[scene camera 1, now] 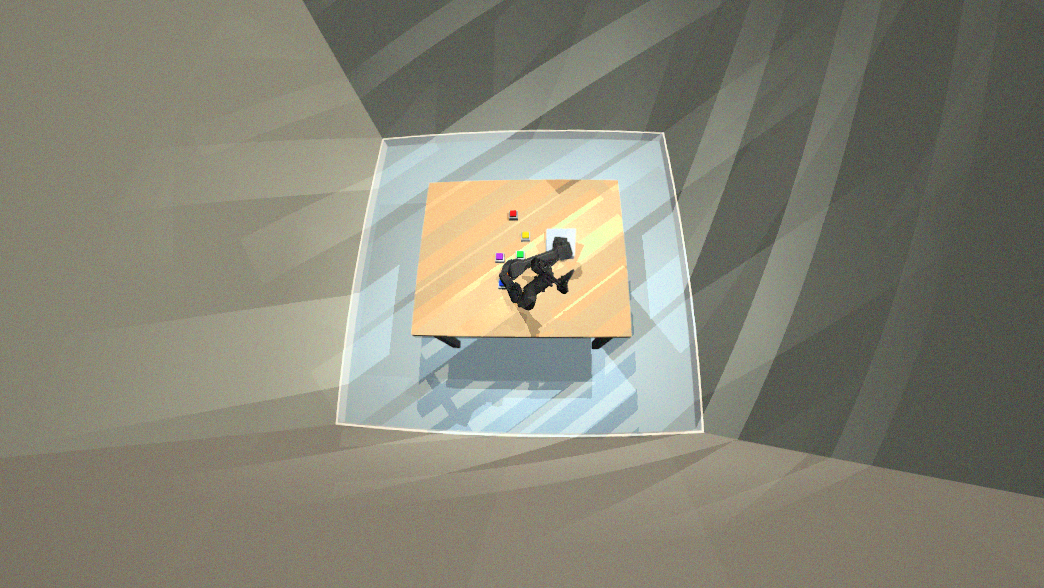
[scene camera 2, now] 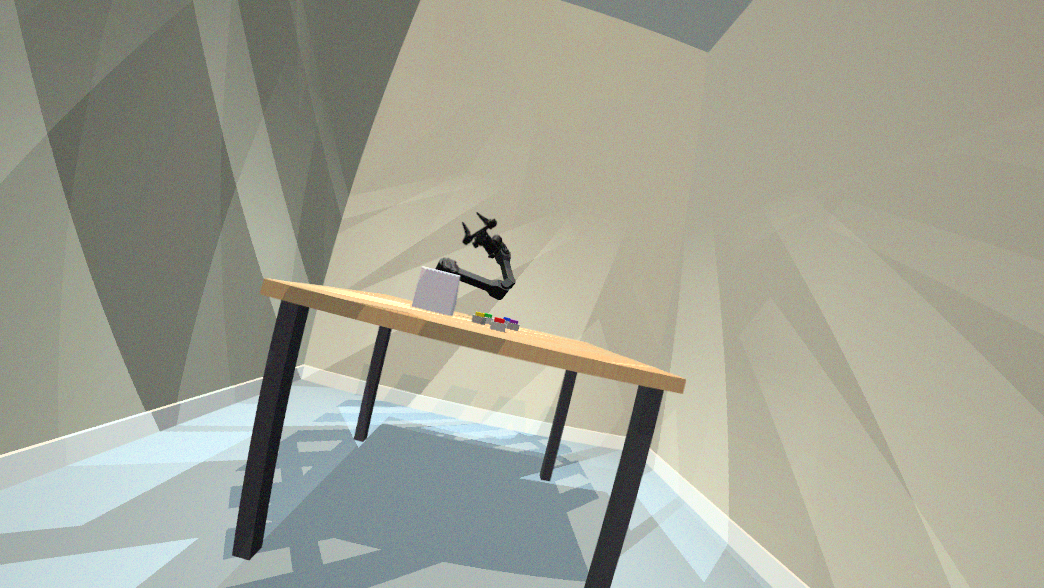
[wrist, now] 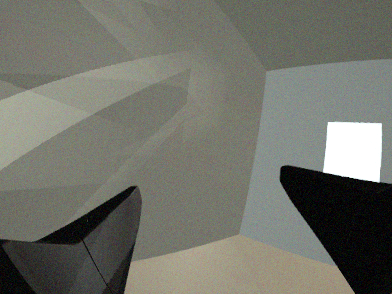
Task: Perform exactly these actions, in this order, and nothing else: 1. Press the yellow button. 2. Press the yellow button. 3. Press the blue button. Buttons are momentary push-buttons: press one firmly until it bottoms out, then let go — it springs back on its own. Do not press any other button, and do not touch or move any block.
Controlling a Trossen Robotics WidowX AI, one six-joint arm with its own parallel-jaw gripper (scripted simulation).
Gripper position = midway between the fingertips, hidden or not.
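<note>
Gripper open, holding nothing: my gripper (scene camera 1: 566,264) is visible in the wrist view as well (wrist: 212,184).
</note>
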